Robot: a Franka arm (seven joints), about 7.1 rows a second.
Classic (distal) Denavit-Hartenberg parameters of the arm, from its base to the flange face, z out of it. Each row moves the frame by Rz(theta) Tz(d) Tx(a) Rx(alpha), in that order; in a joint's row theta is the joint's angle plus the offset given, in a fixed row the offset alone. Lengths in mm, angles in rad.
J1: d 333, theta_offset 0, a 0, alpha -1.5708
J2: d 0, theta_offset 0, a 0, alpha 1.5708
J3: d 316, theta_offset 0, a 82.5, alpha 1.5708
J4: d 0, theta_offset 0, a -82.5, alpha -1.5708
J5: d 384, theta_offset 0, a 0, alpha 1.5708
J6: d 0, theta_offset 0, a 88, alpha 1.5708
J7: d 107, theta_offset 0, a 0, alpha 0
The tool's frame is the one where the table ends.
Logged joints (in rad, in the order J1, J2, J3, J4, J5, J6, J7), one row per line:
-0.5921 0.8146 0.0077 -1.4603 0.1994 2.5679 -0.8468
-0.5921 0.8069 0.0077 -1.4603 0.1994 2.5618 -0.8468
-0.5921 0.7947 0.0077 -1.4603 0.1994 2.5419 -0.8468
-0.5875 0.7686 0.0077 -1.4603 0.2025 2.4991 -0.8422
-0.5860 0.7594 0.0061 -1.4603 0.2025 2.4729 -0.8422
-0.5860 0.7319 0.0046 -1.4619 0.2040 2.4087 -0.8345
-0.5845 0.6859 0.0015 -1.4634 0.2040 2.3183 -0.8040
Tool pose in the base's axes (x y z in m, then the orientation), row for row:
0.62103 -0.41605 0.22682 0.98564 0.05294 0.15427 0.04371
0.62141 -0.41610 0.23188 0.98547 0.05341 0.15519 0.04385
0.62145 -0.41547 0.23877 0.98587 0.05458 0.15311 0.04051
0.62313 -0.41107 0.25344 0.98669 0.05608 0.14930 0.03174
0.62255 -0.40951 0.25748 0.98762 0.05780 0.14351 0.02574
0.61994 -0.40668 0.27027 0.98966 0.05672 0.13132 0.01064
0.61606 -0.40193 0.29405 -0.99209 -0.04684 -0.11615 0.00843
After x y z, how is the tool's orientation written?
As a quaternion, x y z w.
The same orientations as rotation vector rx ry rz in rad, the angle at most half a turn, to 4 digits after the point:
3.0132 0.1618 0.4716
3.0124 0.1633 0.4744
3.0198 0.1672 0.4690
3.0387 0.1727 0.4598
3.0529 0.1787 0.4436
3.0882 0.1770 0.4098
-3.1001 -0.1464 -0.3630

